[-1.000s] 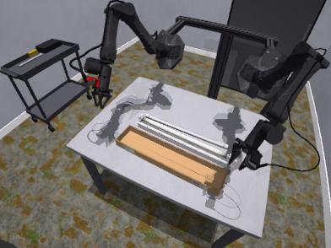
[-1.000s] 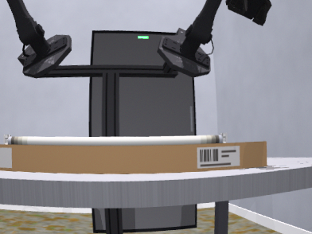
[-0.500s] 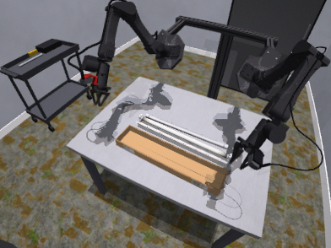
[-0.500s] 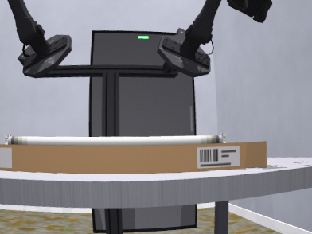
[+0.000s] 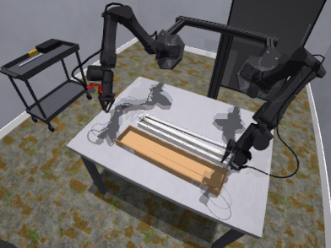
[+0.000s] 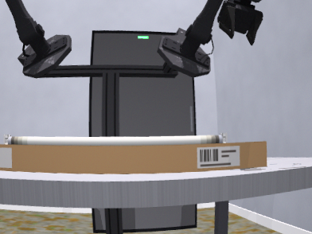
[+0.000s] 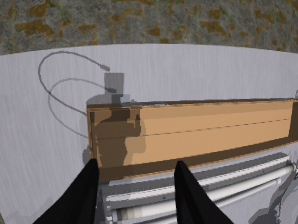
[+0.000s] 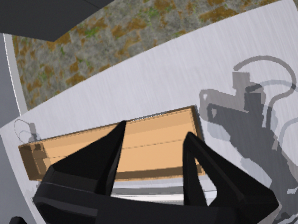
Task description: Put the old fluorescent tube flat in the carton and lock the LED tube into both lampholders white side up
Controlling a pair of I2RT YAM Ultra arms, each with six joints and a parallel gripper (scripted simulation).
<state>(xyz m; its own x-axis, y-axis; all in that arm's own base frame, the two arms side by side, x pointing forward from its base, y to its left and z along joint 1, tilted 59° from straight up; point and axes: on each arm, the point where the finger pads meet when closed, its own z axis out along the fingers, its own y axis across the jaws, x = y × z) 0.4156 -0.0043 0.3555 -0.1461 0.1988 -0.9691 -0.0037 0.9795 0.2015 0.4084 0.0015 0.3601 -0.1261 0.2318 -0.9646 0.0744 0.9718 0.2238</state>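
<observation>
The old fluorescent tube lies 280 mm to the right of my left hand, 230 mm behind it and 210 mm below it. The rest, counted from my left hand: light fixture (280 mm to the right, 230 mm below, 230 mm behind); then carton (290 mm to the right, 250 mm below, 80 mm behind); then LED tube (330 mm behind, 300 mm to the right, 270 mm below).
</observation>
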